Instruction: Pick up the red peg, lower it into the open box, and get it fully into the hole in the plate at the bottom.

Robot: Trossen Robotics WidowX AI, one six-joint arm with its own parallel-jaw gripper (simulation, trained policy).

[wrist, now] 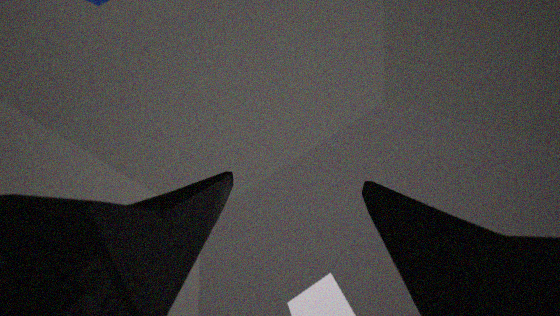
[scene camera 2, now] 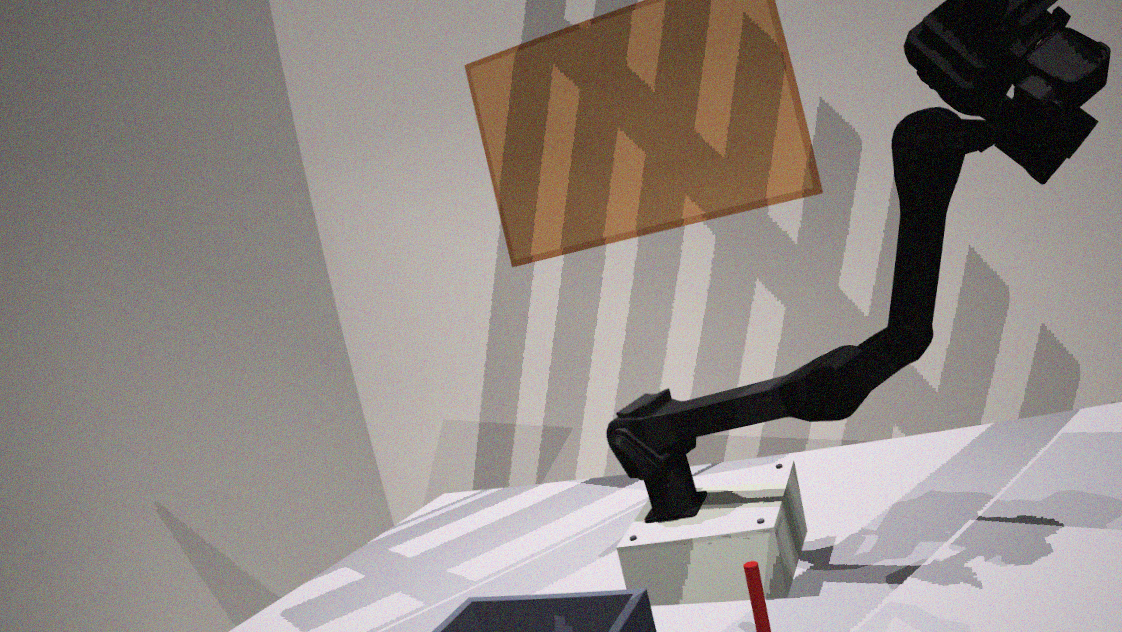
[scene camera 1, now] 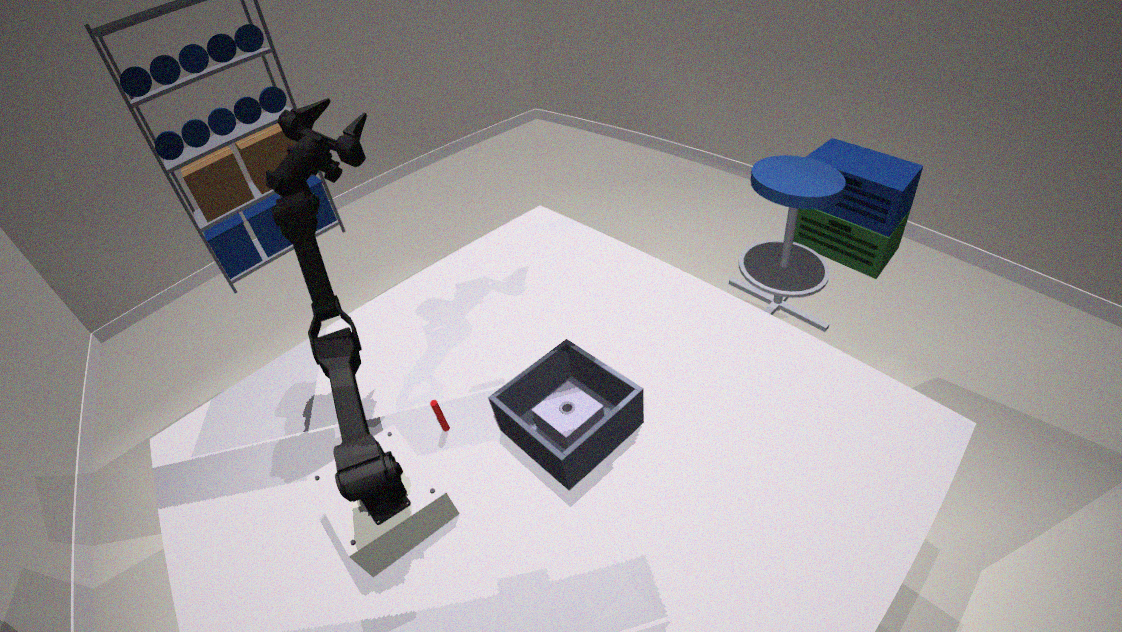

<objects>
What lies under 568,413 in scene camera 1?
A pale plate.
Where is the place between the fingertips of my gripper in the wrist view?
At 296,182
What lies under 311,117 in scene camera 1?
My gripper.
</objects>
